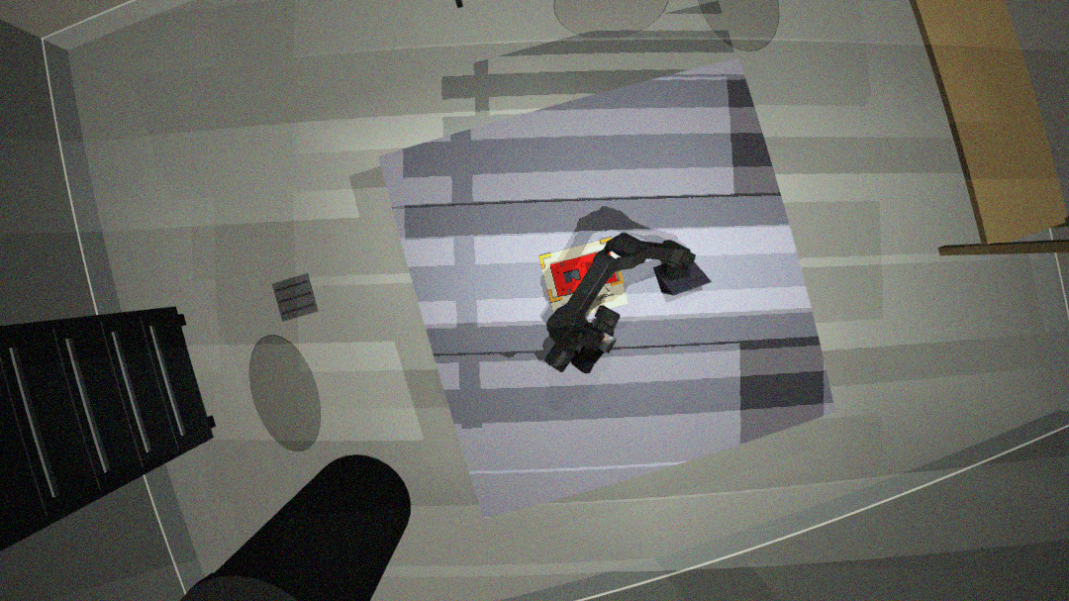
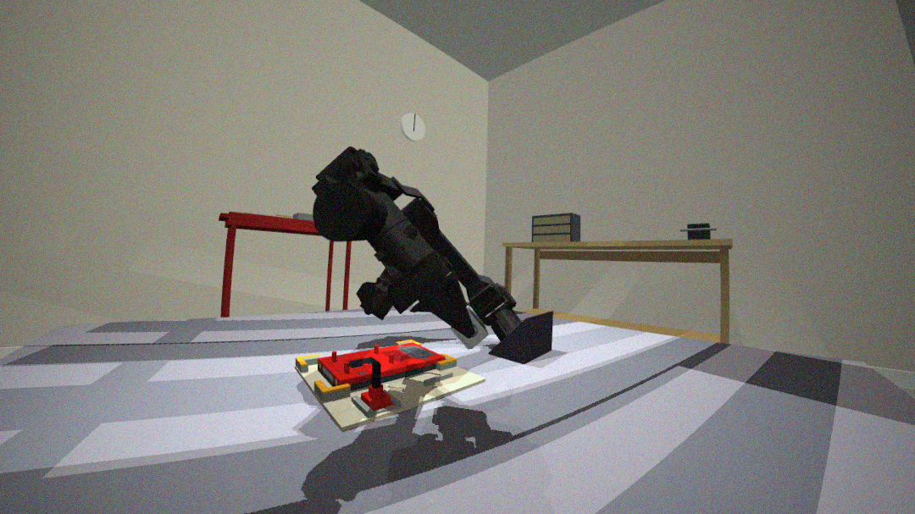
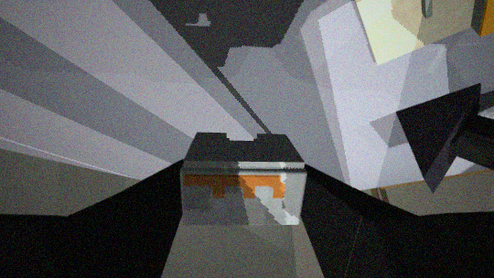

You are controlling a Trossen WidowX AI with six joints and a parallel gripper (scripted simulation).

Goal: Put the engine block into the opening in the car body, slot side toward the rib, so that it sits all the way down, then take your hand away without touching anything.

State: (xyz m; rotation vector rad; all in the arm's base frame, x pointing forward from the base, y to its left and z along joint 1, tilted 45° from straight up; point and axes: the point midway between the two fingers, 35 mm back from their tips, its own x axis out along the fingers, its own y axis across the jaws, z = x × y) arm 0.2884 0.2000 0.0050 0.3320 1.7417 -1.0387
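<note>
Now: gripper tip 8 cm short of the black upright peg, 10 cm to the left of it and 9 cm above it. Round my gripper tip: engine block (right at my gripper tip).
</note>
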